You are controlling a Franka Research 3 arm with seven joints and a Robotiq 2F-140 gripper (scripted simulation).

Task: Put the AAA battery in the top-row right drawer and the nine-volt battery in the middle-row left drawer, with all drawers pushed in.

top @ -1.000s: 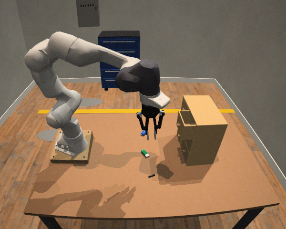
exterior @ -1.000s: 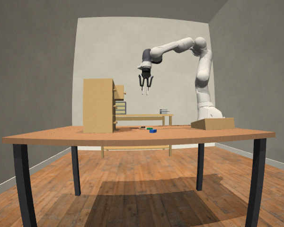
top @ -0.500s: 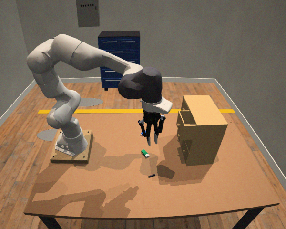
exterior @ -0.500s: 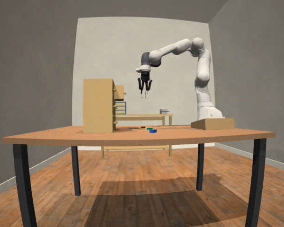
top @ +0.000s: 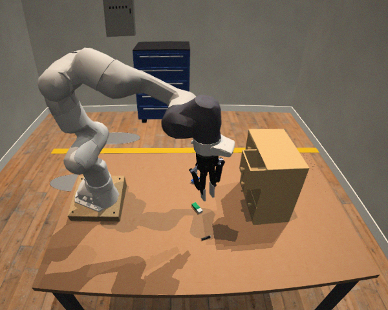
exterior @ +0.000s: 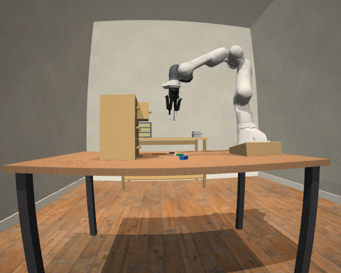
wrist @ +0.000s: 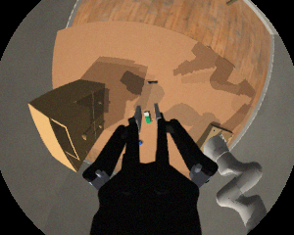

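My hand is 270 mm above the thin black AAA battery, 20 mm to the left of it and 10 mm short of it. From my hand the other things lie so: green-and-white AAA battery: 270 mm below, 150 mm to the left, 50 mm behind; then blue nine-volt battery: 350 mm to the left, 260 mm below, 90 mm behind.
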